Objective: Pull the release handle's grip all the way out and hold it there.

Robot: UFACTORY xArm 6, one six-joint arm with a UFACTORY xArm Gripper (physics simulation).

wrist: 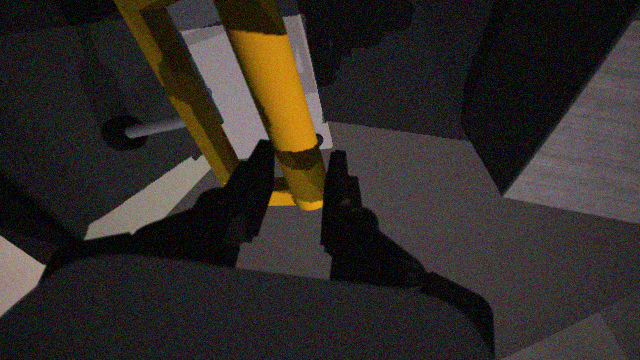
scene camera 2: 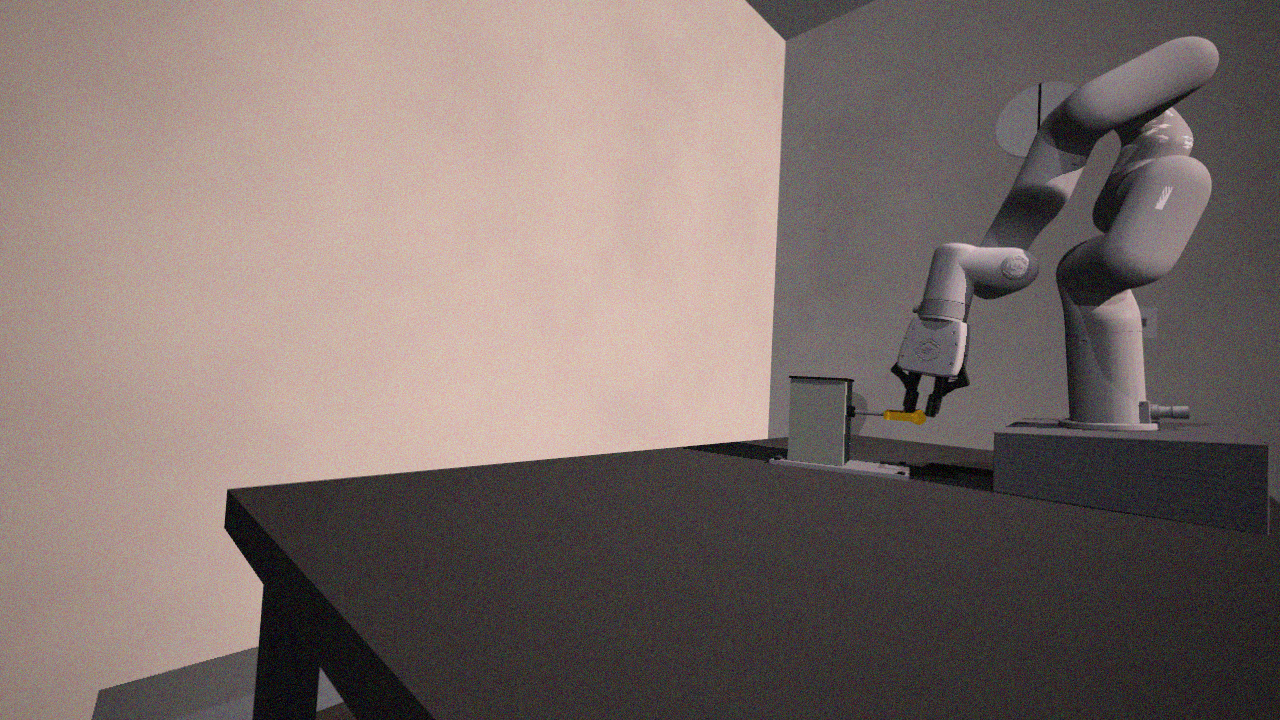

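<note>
The release handle is a yellow frame with a thick round grip. In the wrist view its flat side bar lies left of the grip. A thin metal rod joins the handle to a pale upright box, with a visible length of rod between box and handle. My gripper points down and is shut on the grip near its end. In the wrist view one black finger stands on each side of the round bar. The fingers' contact faces are dark and partly hidden.
The box stands on a light base plate, which lies below the handle. The arm's grey pedestal block is to the right. The dark table extends towards scene camera 2. A pale wall rises behind it.
</note>
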